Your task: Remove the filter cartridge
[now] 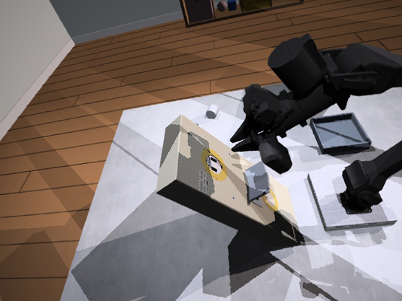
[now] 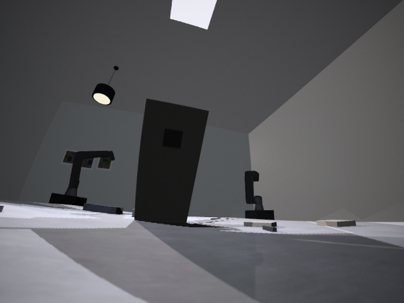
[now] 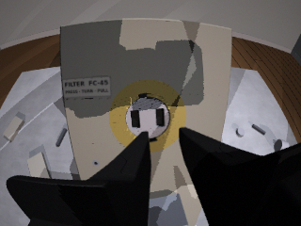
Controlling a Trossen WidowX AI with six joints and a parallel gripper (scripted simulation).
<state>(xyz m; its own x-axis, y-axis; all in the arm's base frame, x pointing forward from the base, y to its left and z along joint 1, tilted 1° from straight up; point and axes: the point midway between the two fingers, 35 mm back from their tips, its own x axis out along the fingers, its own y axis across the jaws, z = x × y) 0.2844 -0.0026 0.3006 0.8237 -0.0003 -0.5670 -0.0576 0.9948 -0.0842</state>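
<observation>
My gripper tip is now 6 cm short of the round filter cartridge, 5 cm above it and 1 cm to the right of it. Also, from my gripper tip: grey tray 36 cm behind, 31 cm below, 28 cm to the right; small grey cylinder 49 cm to the right, 29 cm below, 9 cm ahead.
</observation>
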